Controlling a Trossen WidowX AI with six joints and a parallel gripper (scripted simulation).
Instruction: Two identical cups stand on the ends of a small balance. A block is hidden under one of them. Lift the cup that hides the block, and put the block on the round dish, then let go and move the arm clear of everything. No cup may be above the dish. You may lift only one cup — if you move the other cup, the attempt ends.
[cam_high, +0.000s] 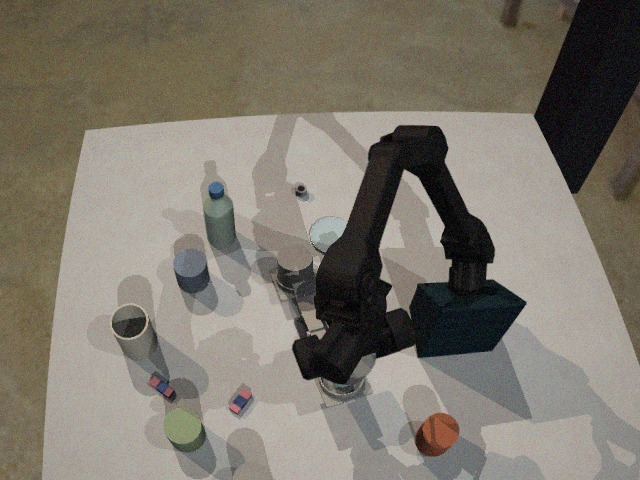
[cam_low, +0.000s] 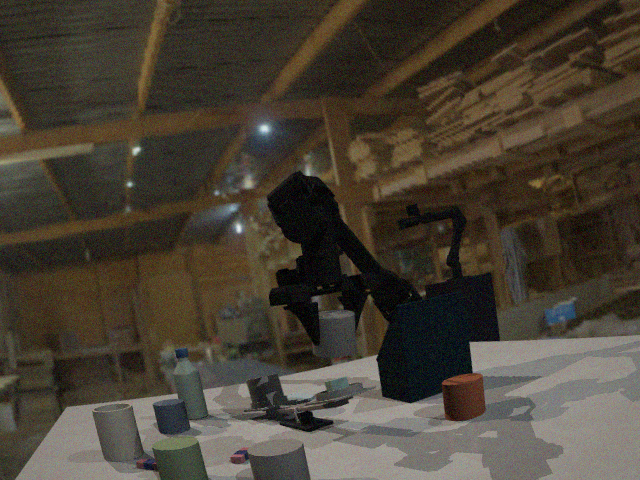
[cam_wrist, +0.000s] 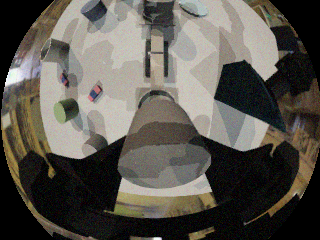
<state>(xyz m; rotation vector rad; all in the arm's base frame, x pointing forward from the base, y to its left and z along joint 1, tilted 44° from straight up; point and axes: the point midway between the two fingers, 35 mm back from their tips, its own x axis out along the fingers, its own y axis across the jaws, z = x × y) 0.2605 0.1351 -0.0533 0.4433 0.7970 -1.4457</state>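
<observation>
Now: the pale green block 8 cm below my gripper tip and 1 cm to the right of it. Round my gripper tip: pale blue round dish (38 cm to the right, 17 cm below, 4 cm behind); small balance (15 cm below, 13 cm to the right, 3 cm ahead); orange cylinder (18 cm behind, 13 cm below, 11 cm to the left).
</observation>
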